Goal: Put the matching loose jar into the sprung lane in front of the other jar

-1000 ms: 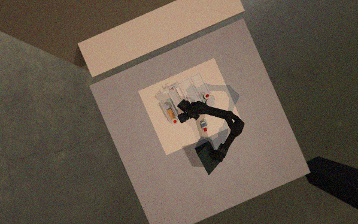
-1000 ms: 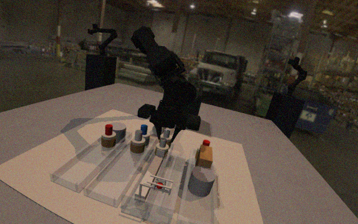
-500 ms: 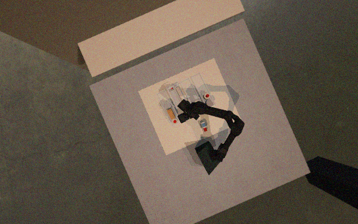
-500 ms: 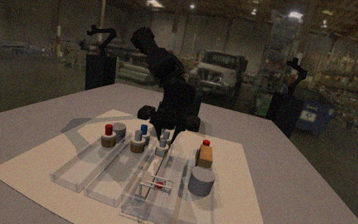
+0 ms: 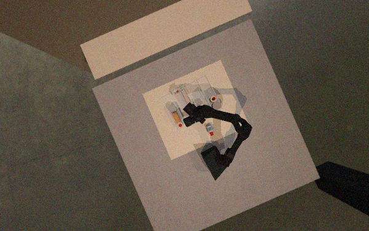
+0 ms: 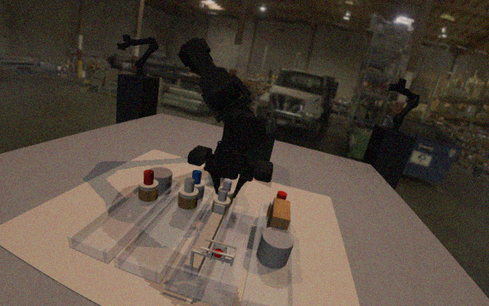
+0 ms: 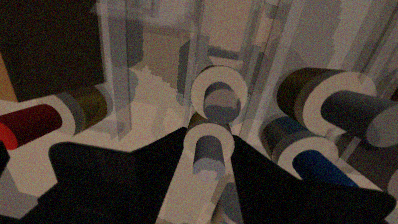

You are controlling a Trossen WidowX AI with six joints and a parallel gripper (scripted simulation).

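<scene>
The orange box is 60 mm ahead of my gripper tip and 130 mm to the left of it. From my gripper tip the other things lie so: wire pusher plate (150 mm ahead, 30 mm to the left, 10 mm above).
</scene>
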